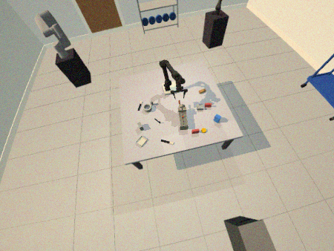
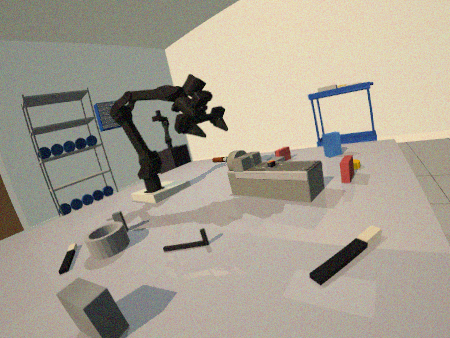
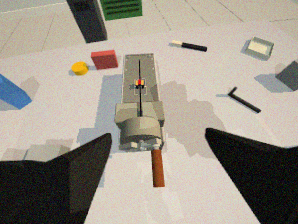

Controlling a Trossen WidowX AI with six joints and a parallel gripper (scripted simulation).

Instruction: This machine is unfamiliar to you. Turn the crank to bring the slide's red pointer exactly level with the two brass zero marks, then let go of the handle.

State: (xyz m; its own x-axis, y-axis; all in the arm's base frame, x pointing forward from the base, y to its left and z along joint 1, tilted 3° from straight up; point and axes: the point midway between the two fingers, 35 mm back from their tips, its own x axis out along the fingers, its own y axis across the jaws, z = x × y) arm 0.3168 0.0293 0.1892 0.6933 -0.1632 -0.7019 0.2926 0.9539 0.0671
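Right now my gripper tip is 20 mm past the brown crank handle, 10 mm to the right of it and 80 mm above it. Round my gripper tip: yellow disc 370 mm ahead, 140 mm to the left, 180 mm below; red pointer 160 mm ahead, 20 mm to the right, 110 mm below; black l-shaped piece 80 mm ahead, 290 mm to the right, 180 mm below.
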